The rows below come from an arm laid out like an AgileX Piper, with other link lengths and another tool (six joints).
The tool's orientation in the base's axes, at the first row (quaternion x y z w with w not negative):
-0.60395, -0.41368, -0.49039, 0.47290
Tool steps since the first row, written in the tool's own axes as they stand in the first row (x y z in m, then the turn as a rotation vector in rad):
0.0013, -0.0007, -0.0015, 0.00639, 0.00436, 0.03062
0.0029, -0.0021, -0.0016, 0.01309, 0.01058, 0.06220
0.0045, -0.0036, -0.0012, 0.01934, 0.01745, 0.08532
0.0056, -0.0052, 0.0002, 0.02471, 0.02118, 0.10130
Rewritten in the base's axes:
-0.0007, -0.0013, 0.0015, 0.01149, 0.02923, 0.00337
-0.0018, -0.0010, 0.0033, 0.02502, 0.05901, 0.00666
-0.0029, -0.0003, 0.0051, 0.03739, 0.08037, 0.01001
-0.0040, 0.0015, 0.0064, 0.04514, 0.09539, 0.01353

